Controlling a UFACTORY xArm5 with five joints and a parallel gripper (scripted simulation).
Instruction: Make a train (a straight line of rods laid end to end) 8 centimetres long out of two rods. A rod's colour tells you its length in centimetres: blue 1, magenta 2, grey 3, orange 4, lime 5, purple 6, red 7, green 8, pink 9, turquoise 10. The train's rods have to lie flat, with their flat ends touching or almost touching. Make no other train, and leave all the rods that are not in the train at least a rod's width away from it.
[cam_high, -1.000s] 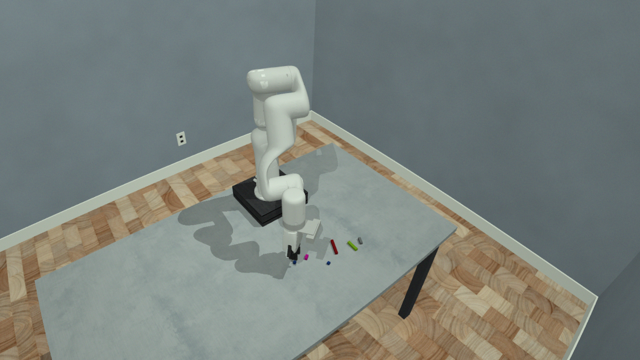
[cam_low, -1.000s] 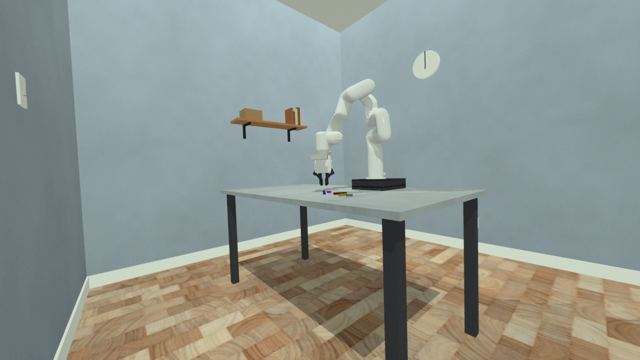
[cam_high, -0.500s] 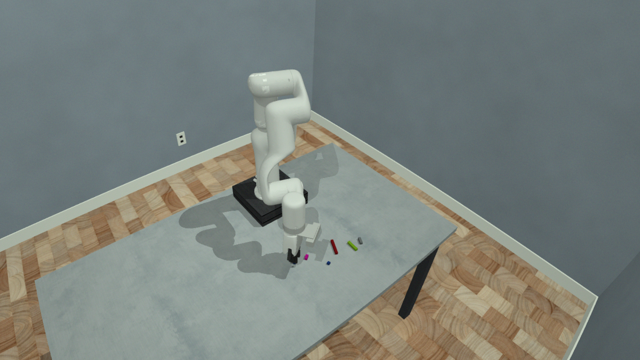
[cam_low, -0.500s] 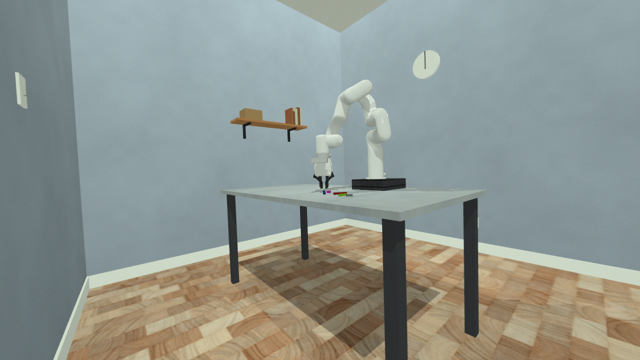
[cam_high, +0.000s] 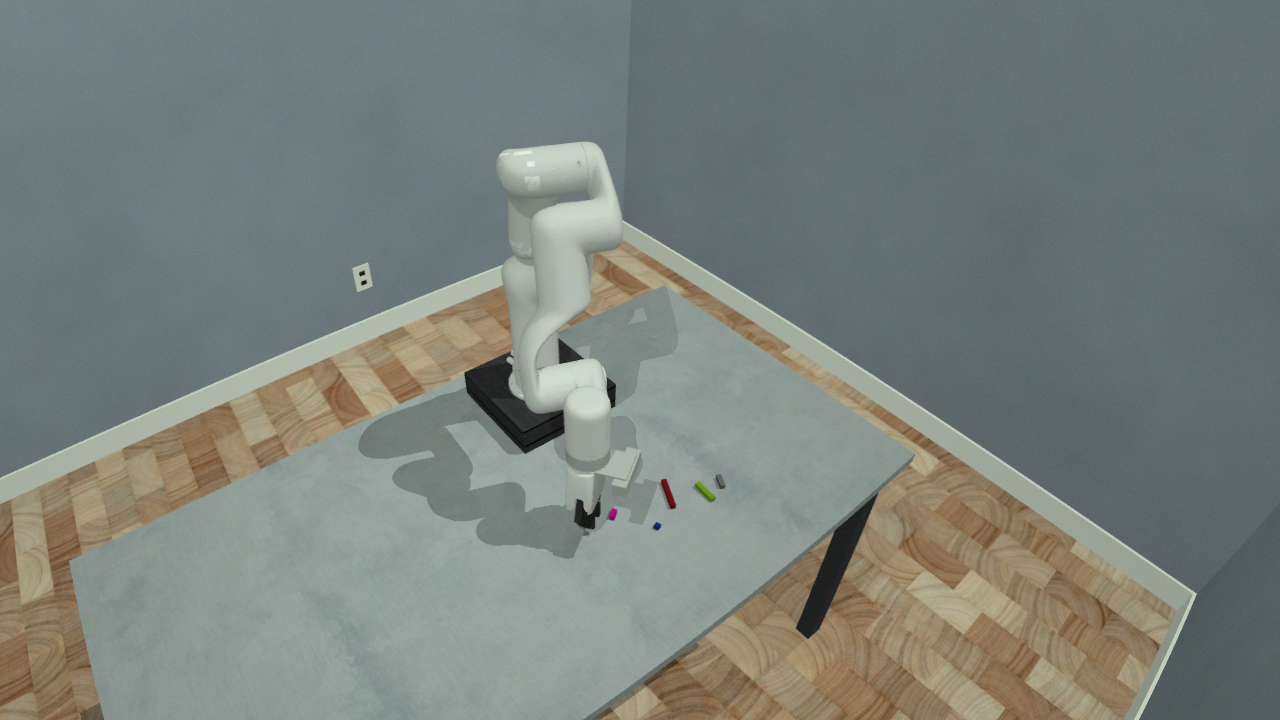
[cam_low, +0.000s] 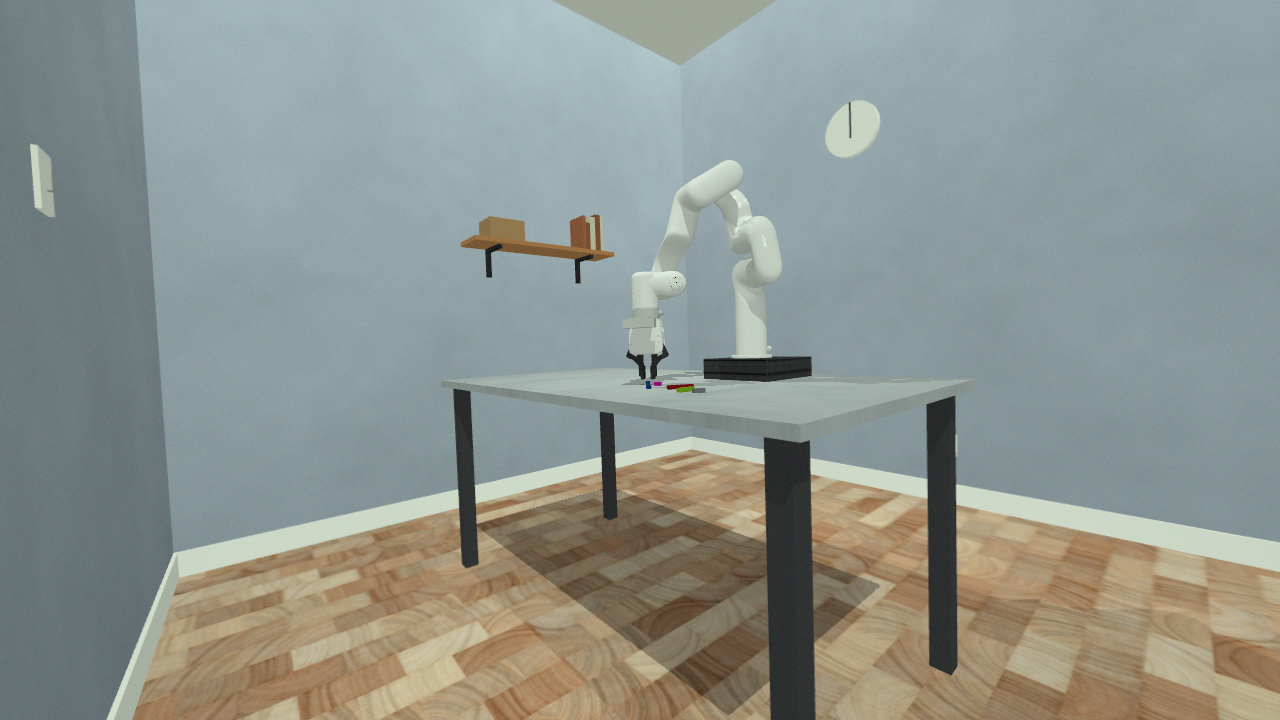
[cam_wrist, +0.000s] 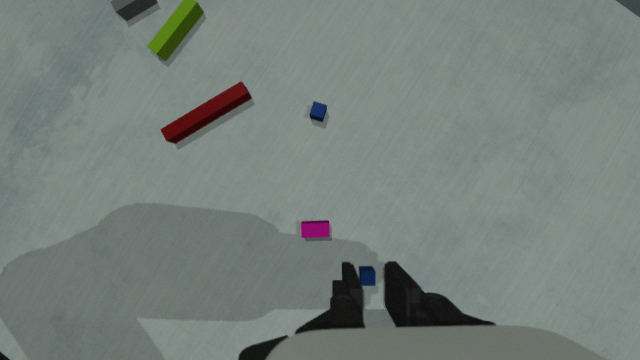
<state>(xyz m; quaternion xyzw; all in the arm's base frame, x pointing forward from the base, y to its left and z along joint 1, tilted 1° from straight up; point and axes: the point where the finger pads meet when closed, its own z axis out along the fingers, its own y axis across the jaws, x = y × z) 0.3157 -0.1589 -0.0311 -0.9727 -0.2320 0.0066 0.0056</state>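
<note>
Now: the magenta rod 5 cm to the left of my hand, 3 cm below it and 2 cm ahead of it. From my hand the other things lie so: lime rod: 21 cm to the left, 10 cm ahead, 3 cm below; then grey rod: 26 cm to the left, 11 cm ahead, 3 cm below; then red rod: 16 cm to the left, 6 cm ahead, 3 cm below.
</note>
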